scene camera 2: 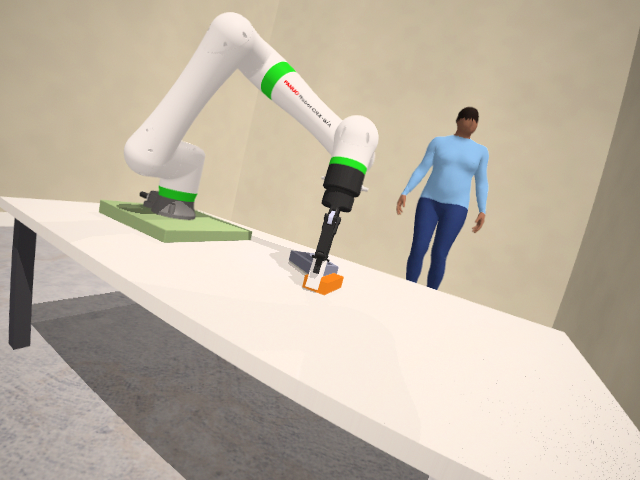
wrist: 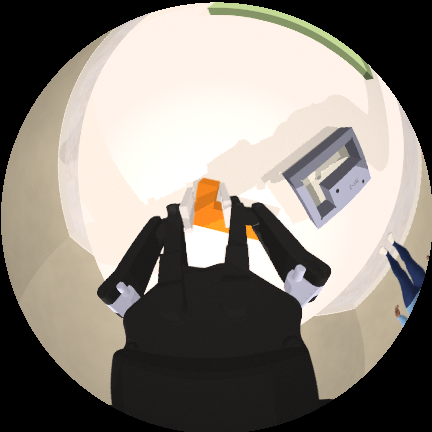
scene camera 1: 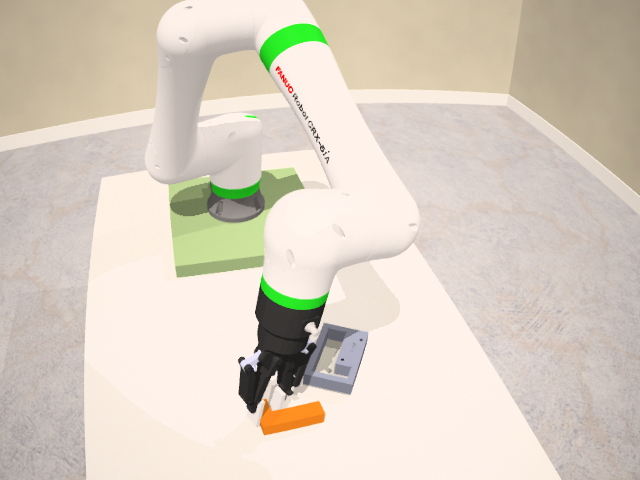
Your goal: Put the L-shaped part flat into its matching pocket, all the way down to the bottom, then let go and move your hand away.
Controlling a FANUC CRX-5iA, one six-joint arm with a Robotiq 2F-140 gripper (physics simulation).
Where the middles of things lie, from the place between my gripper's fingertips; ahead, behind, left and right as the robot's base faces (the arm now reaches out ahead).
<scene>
The grey pocket block [scene camera 1: 333, 366] is 100 mm behind my hand, 160 mm to the left of it and 10 mm above it. From my hand the other things lie so: orange L-shaped part [scene camera 1: 271, 422]: 10 mm ahead, 50 mm to the left, 10 mm above.
</scene>
